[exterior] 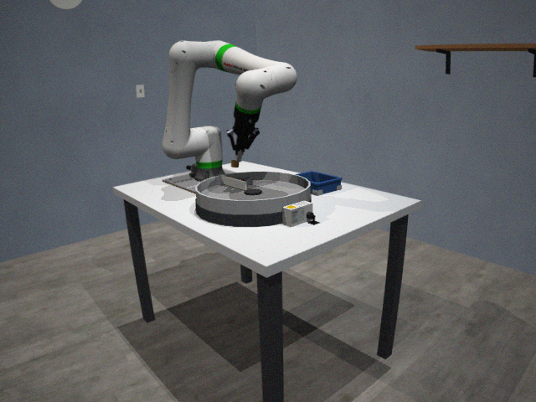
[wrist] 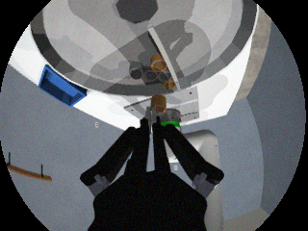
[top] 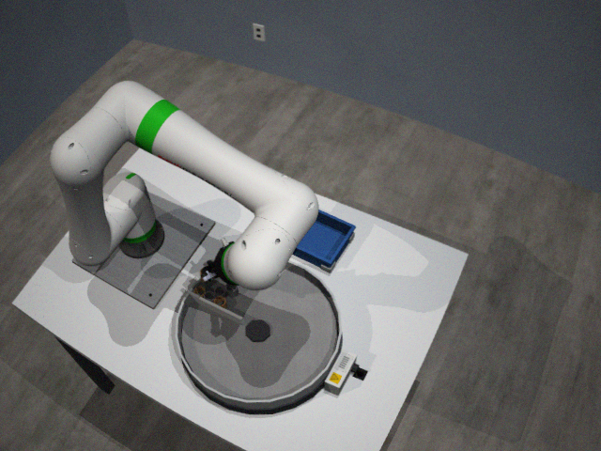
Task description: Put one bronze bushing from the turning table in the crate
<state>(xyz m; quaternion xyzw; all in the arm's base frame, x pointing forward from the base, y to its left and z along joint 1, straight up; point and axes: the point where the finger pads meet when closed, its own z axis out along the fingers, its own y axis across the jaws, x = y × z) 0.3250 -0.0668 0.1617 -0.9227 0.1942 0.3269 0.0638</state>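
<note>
The blue crate is 14 cm ahead of my hand, 29 cm to the left of it and 15 cm below it. The rest, counted from my hand: round grey turning table (15 cm ahead, 6 cm to the right, 12 cm below).
</note>
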